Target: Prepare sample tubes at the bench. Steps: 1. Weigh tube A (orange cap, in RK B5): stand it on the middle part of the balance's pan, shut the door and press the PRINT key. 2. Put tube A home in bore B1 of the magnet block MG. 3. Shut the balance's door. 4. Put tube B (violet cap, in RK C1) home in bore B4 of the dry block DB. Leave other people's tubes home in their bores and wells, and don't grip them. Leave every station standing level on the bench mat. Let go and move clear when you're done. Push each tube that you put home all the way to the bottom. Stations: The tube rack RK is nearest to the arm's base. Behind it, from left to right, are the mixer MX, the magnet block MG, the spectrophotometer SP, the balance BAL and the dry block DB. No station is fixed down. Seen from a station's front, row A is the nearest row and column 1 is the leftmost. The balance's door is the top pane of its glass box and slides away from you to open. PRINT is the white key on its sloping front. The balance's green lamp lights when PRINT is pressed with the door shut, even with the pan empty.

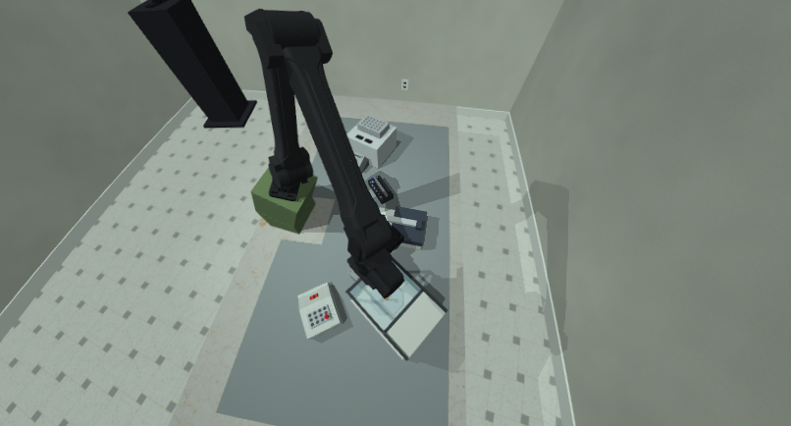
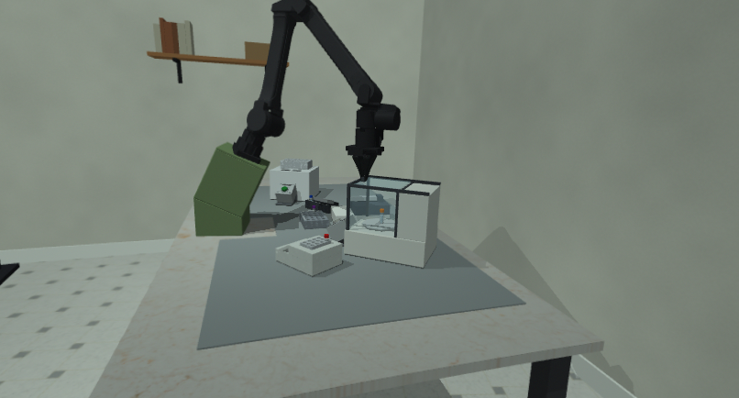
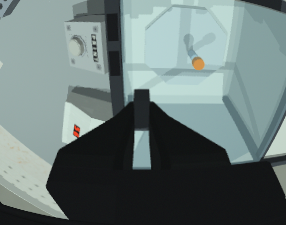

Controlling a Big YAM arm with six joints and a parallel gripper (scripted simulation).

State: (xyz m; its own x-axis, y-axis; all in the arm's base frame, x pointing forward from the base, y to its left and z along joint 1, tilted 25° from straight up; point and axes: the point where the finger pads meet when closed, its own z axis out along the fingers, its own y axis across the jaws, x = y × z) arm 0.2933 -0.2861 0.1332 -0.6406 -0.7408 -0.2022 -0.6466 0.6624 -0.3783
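Right now the balance door is 2 cm to the right of my hand, 2 cm ahead of it and 1 cm below it. Also, from my hand: red-capped tube (16 cm below, 15 cm behind, 10 cm to the right); balance pan (14 cm below, 4 cm to the right, 4 cm ahead); dry block DB (19 cm below, 19 cm behind, 7 cm to the right).
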